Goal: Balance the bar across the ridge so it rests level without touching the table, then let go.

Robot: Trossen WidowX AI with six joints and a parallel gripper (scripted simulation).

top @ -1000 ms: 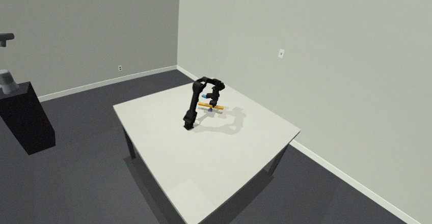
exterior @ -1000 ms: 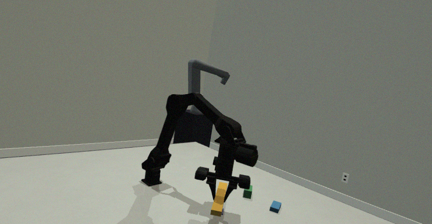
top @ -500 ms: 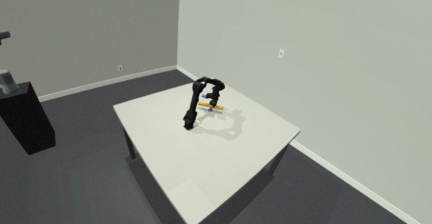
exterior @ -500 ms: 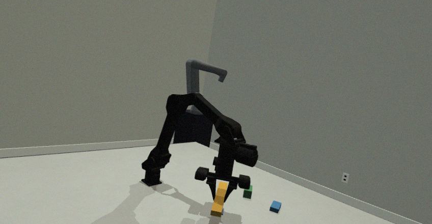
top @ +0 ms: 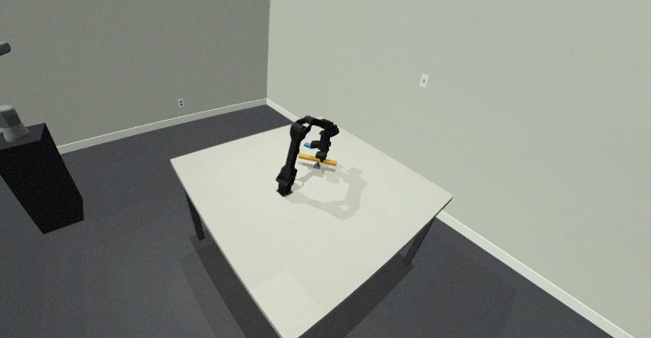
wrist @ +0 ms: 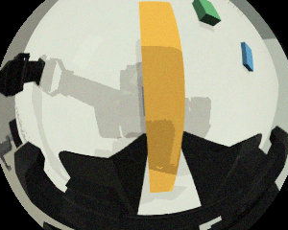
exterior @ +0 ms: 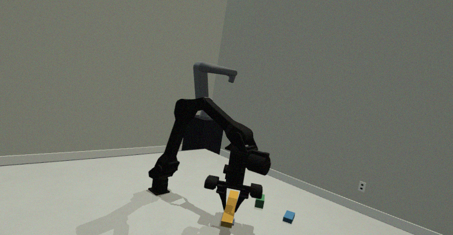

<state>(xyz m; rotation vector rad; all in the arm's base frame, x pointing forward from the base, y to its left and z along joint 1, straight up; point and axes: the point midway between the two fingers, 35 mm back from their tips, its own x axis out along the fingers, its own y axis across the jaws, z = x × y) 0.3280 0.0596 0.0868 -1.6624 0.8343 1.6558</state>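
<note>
Now: gripper tip 20 mm to the right of the orange bar and 20 mm past it. Round my gripper tip: blue cube (240 mm to the left, 90 mm ahead, 40 mm below); then green cube (240 mm to the left, 40 mm below, 40 mm behind).
</note>
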